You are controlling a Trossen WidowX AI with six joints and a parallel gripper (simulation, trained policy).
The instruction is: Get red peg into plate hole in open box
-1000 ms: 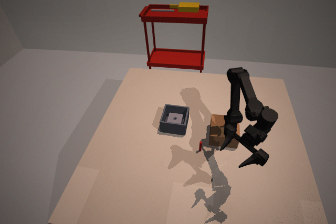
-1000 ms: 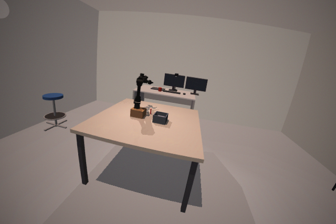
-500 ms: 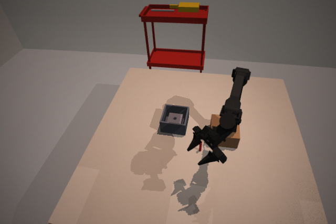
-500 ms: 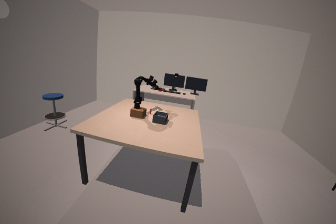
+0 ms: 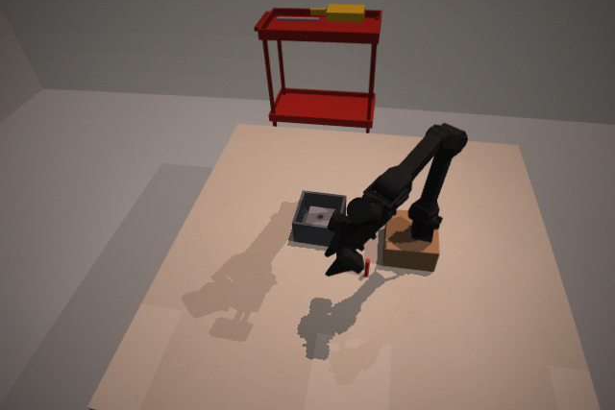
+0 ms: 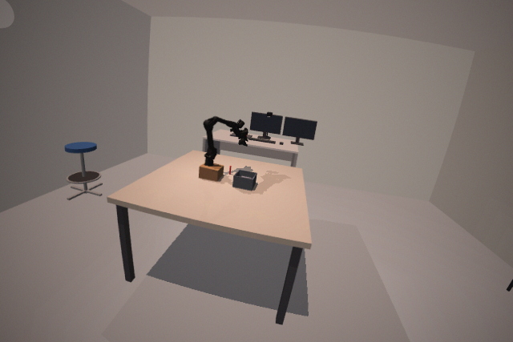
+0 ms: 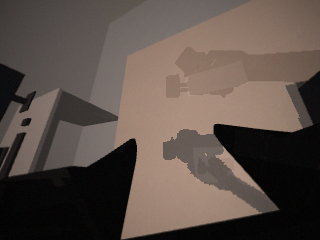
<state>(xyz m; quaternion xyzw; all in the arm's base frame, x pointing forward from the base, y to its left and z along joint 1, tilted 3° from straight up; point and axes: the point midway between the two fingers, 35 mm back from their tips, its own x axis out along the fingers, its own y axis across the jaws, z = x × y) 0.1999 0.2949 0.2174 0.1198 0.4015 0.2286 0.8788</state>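
Now: the red peg 230 mm below my gripper tip, 180 mm to the right of it and 80 mm behind it. From my gripper tip the other things lie so: grey box 330 mm to the right, 240 mm below, 120 mm ahead; plate 330 mm to the right, 230 mm below, 120 mm ahead.
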